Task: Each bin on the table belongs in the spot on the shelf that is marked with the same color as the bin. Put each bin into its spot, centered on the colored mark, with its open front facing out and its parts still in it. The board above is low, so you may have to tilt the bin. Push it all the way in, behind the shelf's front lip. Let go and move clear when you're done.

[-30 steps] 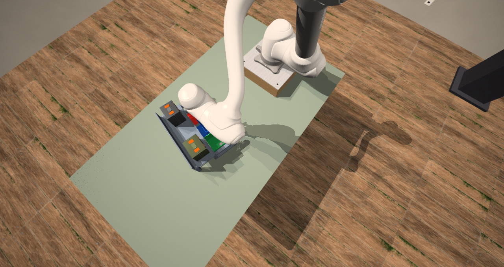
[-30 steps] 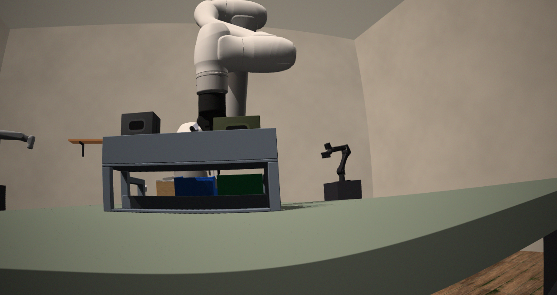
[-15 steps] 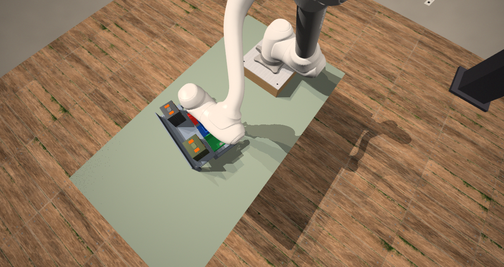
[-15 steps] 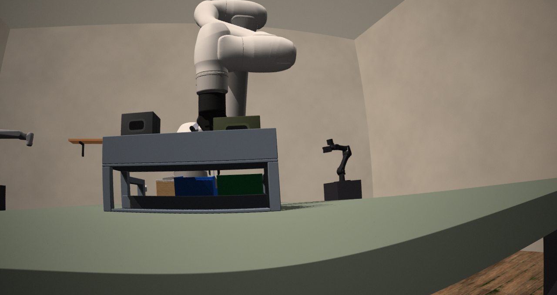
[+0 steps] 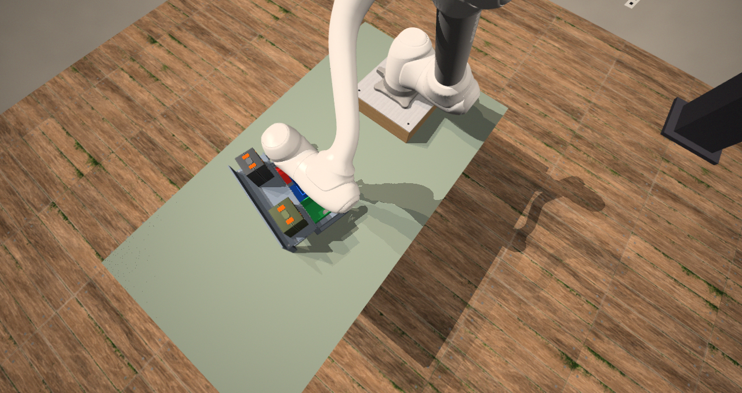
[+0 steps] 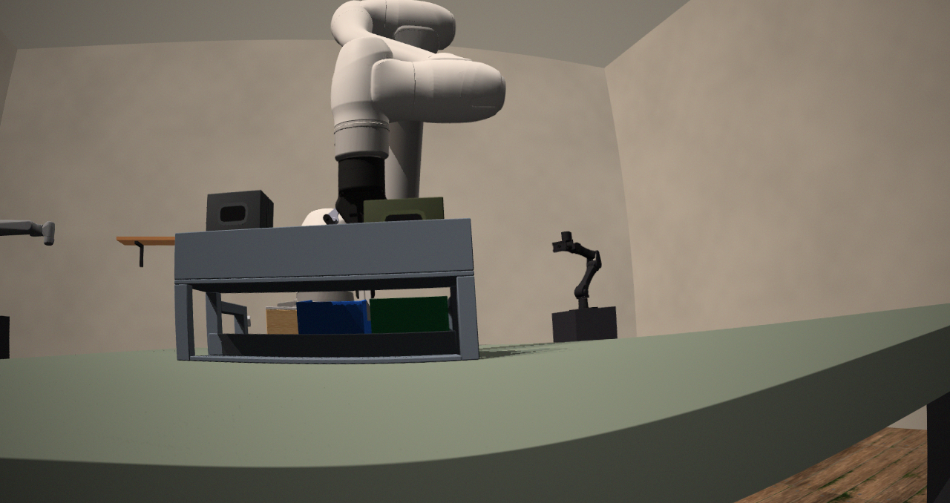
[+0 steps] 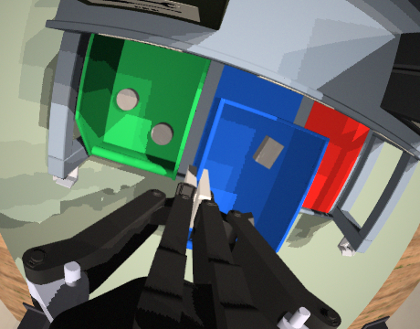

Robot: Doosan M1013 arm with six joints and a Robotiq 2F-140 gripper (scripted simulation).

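Now: the blue bin 2 cm behind my hand, 5 cm to the right of it and 4 cm below it. Also, from my hand: black box: 11 cm ahead, 20 cm to the right, 7 cm above; then olive box: 18 cm ahead, 3 cm to the left, 6 cm above; then green bin: 8 cm ahead, 5 cm to the left, 5 cm below.
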